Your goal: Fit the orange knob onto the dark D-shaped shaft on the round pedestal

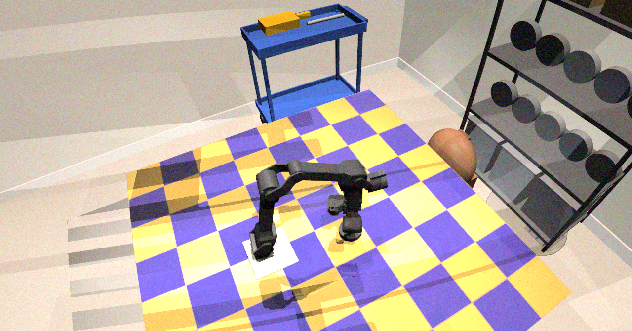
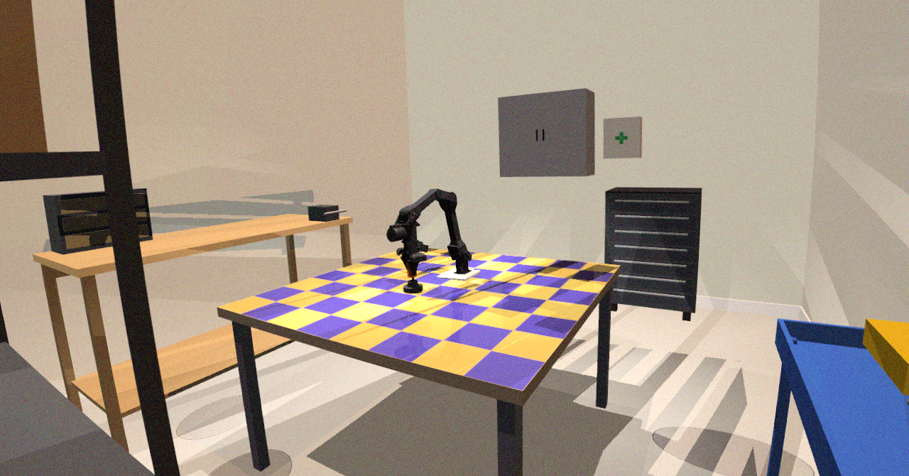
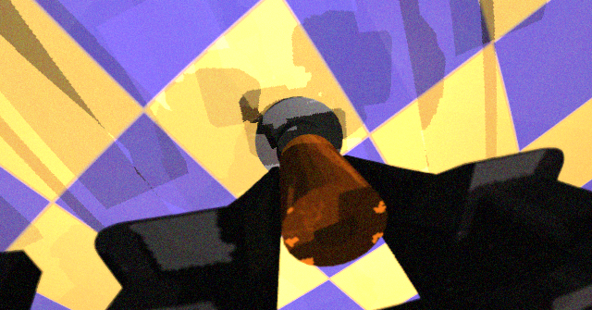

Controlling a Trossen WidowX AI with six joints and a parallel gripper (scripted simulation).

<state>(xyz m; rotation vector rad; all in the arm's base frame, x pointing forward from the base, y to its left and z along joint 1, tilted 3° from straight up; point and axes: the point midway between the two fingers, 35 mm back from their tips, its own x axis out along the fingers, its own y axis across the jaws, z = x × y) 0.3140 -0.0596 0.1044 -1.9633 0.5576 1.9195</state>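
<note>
Now: gripper tip 2 cm below the orange knob. From my gripper tip the other things lie so: round pedestal 4 cm below.
</note>
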